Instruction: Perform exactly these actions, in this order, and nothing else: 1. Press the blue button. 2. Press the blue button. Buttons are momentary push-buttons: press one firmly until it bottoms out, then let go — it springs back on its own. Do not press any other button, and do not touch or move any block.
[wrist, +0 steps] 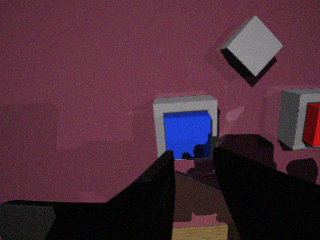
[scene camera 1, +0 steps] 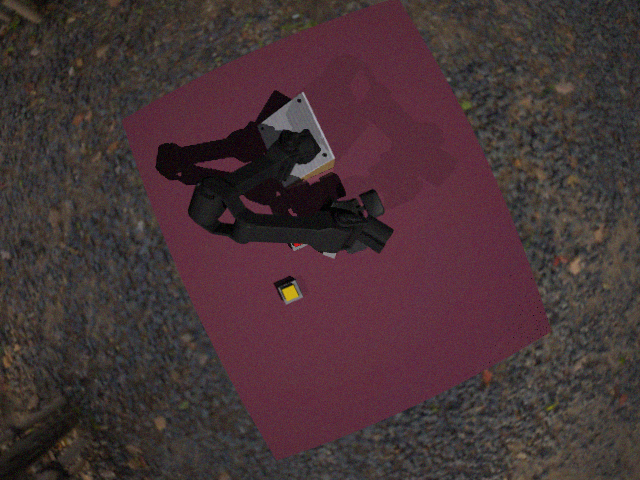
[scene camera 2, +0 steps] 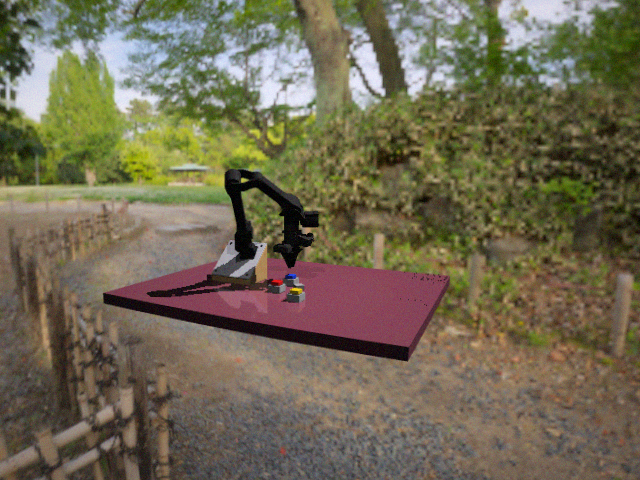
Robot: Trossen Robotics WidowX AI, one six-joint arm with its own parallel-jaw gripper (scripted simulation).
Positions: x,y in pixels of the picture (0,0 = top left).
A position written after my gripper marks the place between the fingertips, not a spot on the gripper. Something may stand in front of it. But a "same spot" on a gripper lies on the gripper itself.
Labels:
My gripper shows in the wrist view, in scene camera 1 (341,218) and in scene camera 2. The same spot on my gripper: (wrist: 150,200) is (scene camera 2: 296,254).

